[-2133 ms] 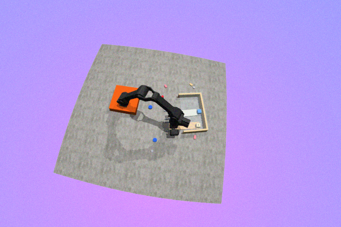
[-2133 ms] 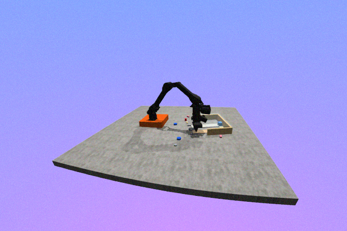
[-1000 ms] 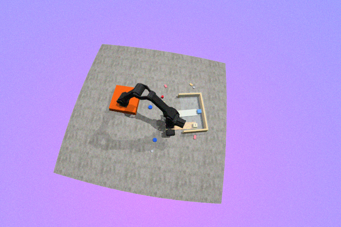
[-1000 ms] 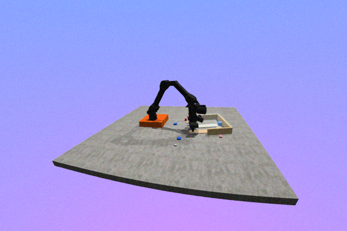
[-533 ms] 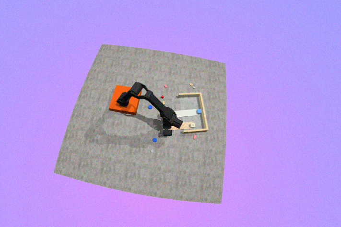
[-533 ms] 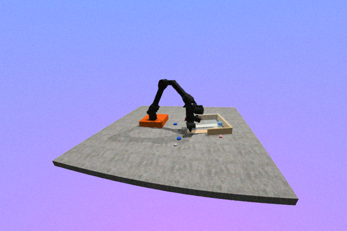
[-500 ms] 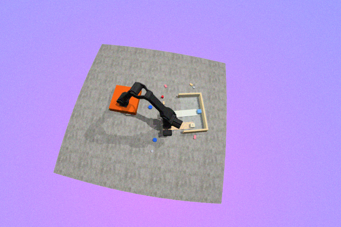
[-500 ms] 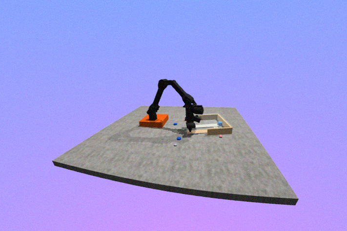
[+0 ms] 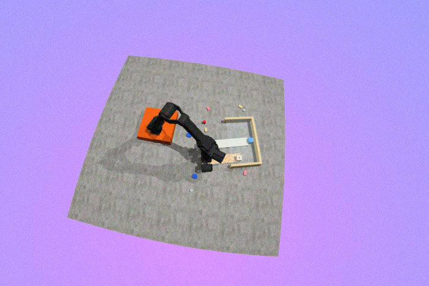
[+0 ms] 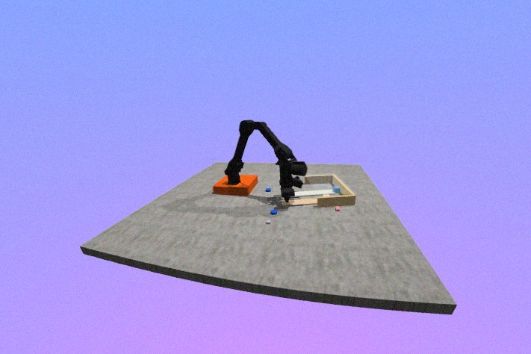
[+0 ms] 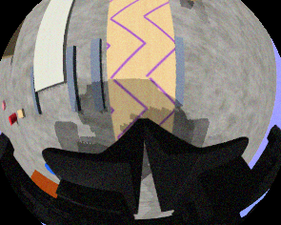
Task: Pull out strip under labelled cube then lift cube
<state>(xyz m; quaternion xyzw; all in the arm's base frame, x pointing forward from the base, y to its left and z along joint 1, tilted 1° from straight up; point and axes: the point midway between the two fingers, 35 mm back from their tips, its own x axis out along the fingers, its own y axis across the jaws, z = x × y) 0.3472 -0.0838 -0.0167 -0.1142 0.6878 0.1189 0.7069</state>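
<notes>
Right now the labelled cube is 190 mm ahead of my gripper tip, 60 mm to the left of it and 20 mm above it.
</notes>
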